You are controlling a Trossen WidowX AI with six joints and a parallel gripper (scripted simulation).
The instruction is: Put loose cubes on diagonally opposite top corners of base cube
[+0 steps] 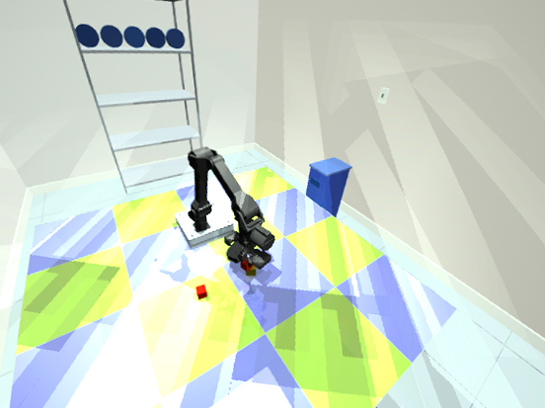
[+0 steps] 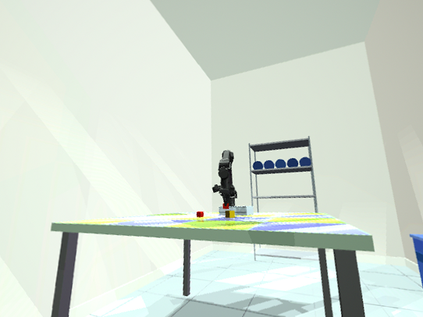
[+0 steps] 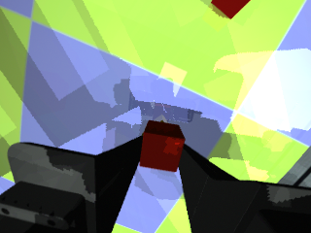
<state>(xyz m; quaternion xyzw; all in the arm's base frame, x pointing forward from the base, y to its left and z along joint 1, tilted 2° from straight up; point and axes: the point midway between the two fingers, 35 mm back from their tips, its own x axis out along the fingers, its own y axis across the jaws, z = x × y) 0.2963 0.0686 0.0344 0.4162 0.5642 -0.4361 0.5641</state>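
Now: the yellow base cube 50 mm below my gripper tip, 20 mm to the left of it and 10 mm behind it.
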